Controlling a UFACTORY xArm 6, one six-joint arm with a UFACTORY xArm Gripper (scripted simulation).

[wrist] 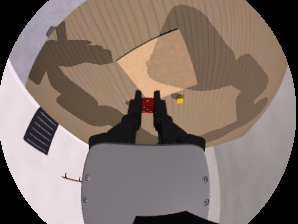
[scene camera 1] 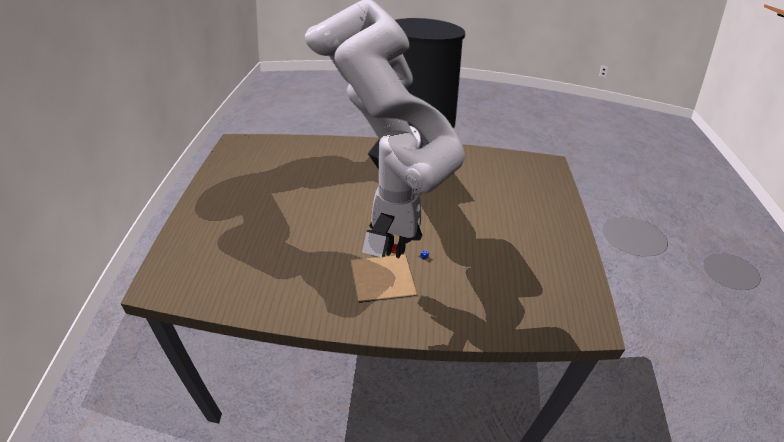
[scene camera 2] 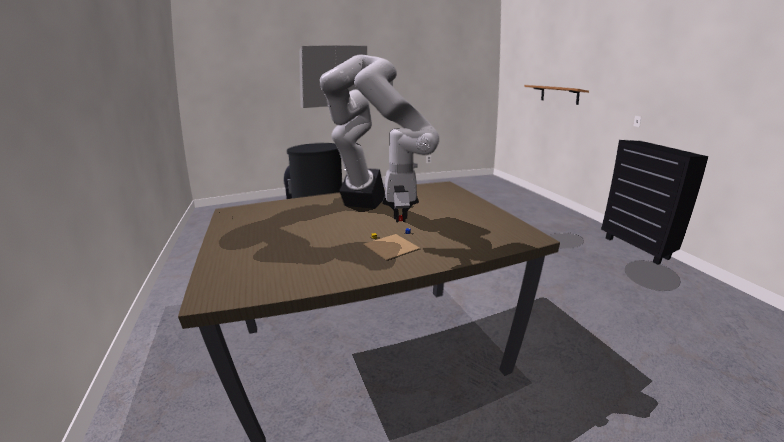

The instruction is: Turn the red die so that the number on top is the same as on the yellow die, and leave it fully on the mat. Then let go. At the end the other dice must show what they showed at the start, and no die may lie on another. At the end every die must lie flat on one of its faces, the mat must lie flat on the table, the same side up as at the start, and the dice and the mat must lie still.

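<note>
My gripper is visible at (scene camera 1: 394, 253) and (wrist: 147, 98). A tan mat is visible at (scene camera 1: 379, 278), (wrist: 164, 63) and (scene camera 2: 392, 246).
</note>
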